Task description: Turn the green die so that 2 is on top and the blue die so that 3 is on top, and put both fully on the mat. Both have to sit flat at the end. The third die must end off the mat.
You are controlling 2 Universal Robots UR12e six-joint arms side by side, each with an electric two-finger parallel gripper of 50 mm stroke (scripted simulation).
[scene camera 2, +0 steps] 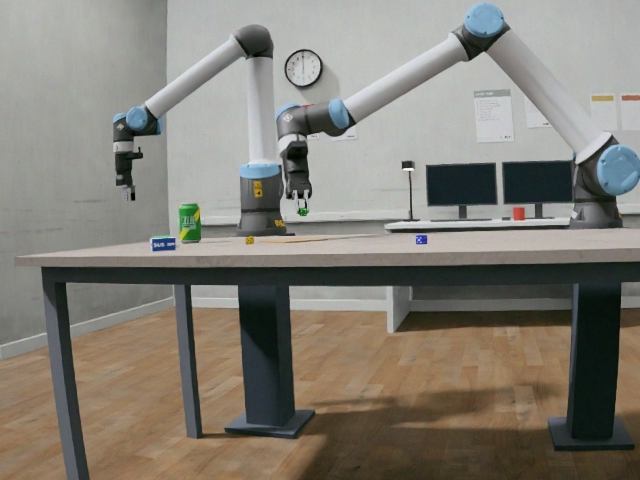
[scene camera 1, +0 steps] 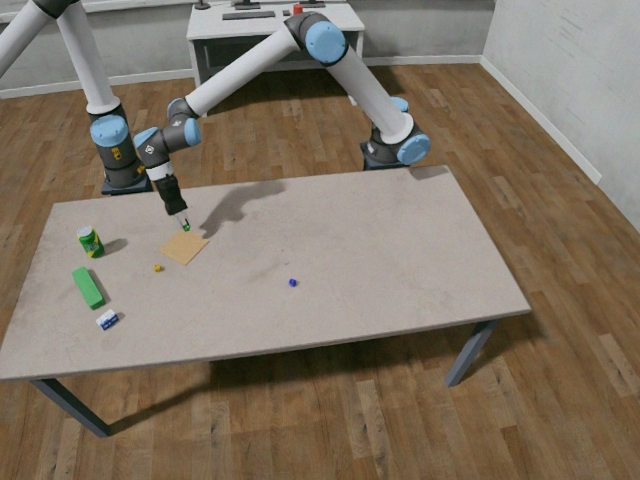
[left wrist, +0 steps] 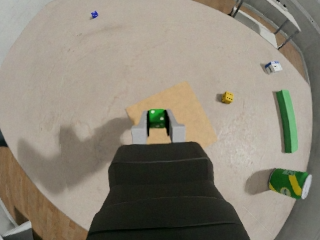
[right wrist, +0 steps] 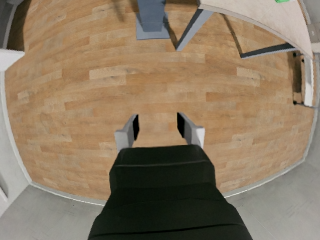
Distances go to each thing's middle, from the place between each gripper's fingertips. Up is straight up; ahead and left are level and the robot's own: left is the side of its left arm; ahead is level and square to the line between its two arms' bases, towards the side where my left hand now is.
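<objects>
My left gripper (scene camera 2: pixel 302 212): 20 mm short of the tan mat (scene camera 1: pixel 183 246), 20 mm to the left of it, 90 mm above it. My right hand: 480 mm short of the mat, 900 mm to the right of it, 170 mm above it.
</objects>
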